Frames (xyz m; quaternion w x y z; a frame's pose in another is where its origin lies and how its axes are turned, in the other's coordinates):
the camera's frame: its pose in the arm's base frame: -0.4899 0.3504 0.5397 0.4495 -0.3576 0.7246 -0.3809
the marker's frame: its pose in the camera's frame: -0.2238 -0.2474 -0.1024 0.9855 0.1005 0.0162 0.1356
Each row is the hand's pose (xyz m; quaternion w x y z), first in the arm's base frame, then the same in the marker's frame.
Working: the arm's base frame: its pose in the marker's frame: 0.6666 0.4600 0.7258 0.5188 0.2028 -0.7316 0.3930

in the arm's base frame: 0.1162 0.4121 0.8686 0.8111 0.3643 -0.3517 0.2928
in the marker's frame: -0.1887 0.0415 0.5496 0.0254 -0.2775 0.6920 -0.6659
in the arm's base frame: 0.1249 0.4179 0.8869 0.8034 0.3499 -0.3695 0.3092
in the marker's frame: -0.2071 0.0316 0.5527 0.0460 -0.2635 0.7046 -0.6572
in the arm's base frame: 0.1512 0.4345 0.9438 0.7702 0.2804 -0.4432 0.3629
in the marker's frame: -0.2629 -0.0001 0.5621 0.1241 -0.2104 0.7568 -0.6063
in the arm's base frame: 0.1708 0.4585 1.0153 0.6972 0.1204 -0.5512 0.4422
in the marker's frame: -0.3301 -0.0394 0.5605 0.2397 -0.0970 0.8384 -0.4798
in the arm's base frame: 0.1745 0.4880 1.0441 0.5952 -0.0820 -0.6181 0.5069
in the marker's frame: -0.3696 -0.0437 0.5487 0.3260 0.0497 0.8912 -0.3116
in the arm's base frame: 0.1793 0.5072 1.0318 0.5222 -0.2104 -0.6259 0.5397
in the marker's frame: -0.3776 -0.0218 0.5480 0.3564 0.1521 0.8989 -0.2044
